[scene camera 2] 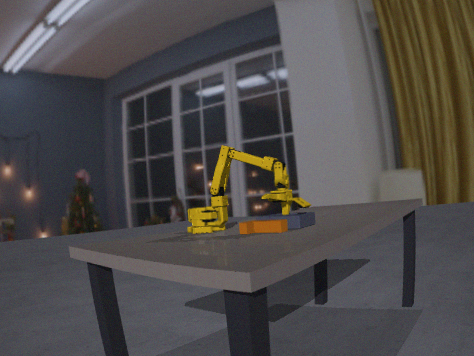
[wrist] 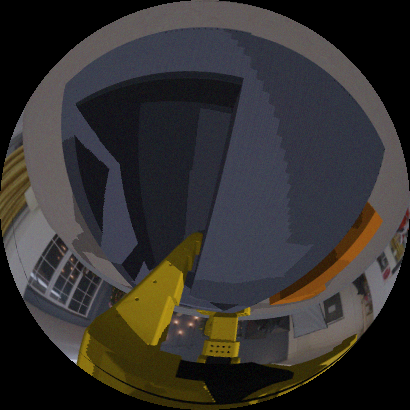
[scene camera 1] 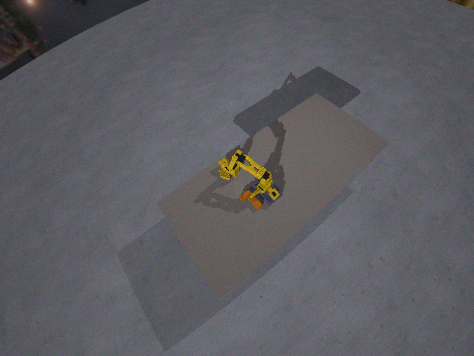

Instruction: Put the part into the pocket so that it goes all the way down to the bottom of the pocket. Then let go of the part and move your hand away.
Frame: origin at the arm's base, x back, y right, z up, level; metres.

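Seen in the pictures: hand, tool point: (wrist: 201, 241) (scene camera 1: 265, 190); arm's base, link origin: (scene camera 2: 212, 231) (scene camera 1: 231, 173).
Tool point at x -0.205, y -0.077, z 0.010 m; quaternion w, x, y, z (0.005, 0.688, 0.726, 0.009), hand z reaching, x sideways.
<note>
Offsets run from my tool point to a thing's top centre. "spot": to the spot under its first point. Level surfaces: height alone.
The orange angled part {dx +0.000, dy +0.103, dz +0.020 m} (scene camera 1: 256, 202) (scene camera 2: 265, 226) (wrist: 350, 257) lies flat on the table beside the blue-grey block {dx -0.005, dy -0.003, dz +0.026 m} (scene camera 2: 305, 220) (wrist: 325, 125), outside its pocket. The pocket {spot: dx -0.031, dy -0.020, dz -0.005 m} (wrist: 167, 175) is a dark recess in the block's top; in the wrist view no part shows in it. My gripper (scene camera 1: 262, 195) (scene camera 2: 297, 209) is fully open and empty. Its fixed jaw (wrist: 162, 295) points down at the pocket, with the tip about at the height of the block's top. Whether the tip dips inside is unclear. The moving jaw is swung far out. In scene camera 1 the arm partly hides the block.
The block and part rest on a brown table {dz -0.010 m} (scene camera 1: 215, 250) (scene camera 2: 160, 255). The arm's base (scene camera 1: 227, 170) (scene camera 2: 205, 220) stands near one long table edge, with the part and block out in front of it. Dark shadows of the arm fall across the table.
</note>
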